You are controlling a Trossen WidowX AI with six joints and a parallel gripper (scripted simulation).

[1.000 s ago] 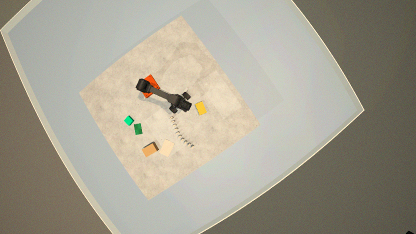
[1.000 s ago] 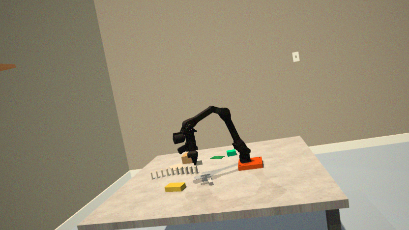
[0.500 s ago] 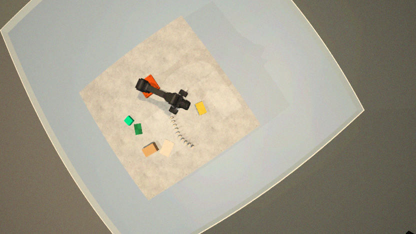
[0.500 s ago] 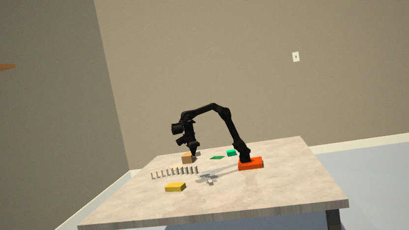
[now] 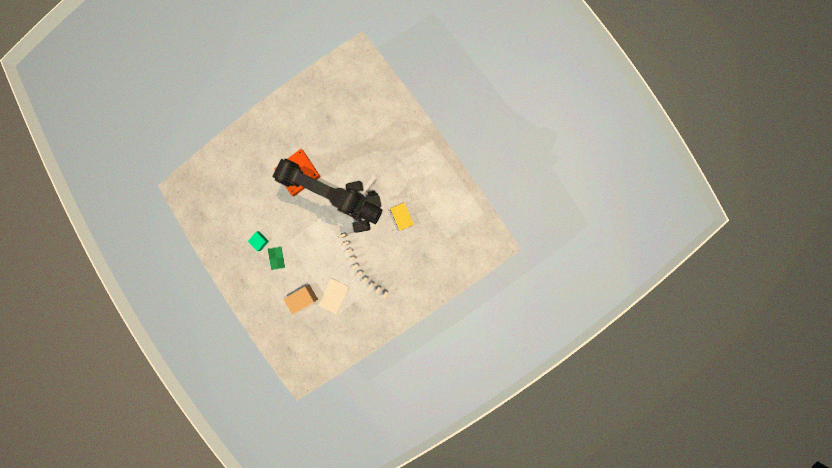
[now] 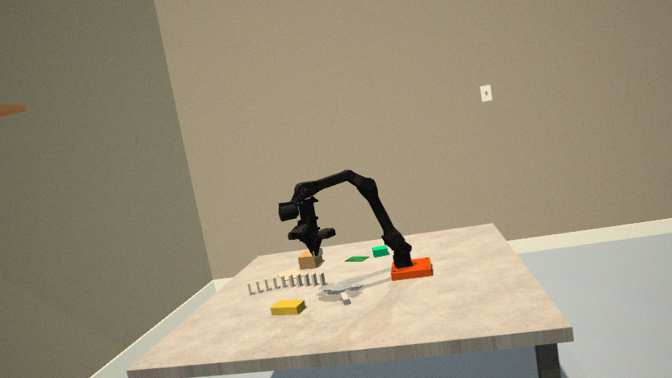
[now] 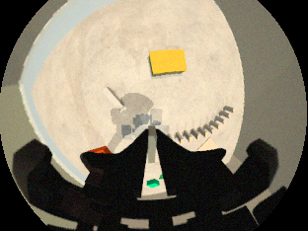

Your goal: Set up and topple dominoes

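My gripper tip is now 15 cm above the yellow block, 13 cm short of it and 9 cm to the right of it. From my gripper tip the other things lie so: cream flat tile (39 cm to the right, 16 cm below, 15 cm ahead); green flat tile (46 cm to the right, 17 cm behind, 16 cm below); tan box (50 cm to the right, 13 cm below, 5 cm ahead).
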